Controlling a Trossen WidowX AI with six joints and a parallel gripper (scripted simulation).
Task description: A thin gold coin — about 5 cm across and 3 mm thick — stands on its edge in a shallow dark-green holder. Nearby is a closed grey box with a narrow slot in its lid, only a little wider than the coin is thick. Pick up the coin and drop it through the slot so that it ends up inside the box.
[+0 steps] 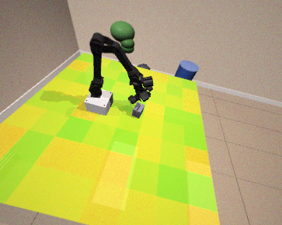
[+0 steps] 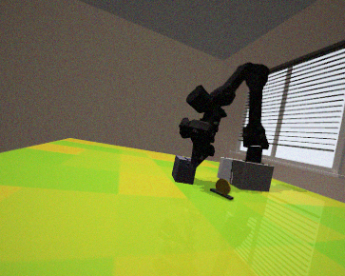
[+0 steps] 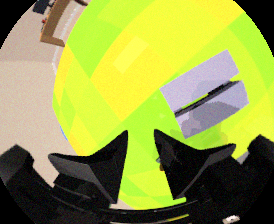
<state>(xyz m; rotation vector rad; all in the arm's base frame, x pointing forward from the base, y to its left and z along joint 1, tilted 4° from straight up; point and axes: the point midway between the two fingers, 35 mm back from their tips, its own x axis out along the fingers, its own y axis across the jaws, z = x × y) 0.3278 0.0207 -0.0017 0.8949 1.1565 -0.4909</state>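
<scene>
Now: gripper tip 9 cm past the thin gold coin, 5 cm to the right of it and 5 cm above it.
</scene>
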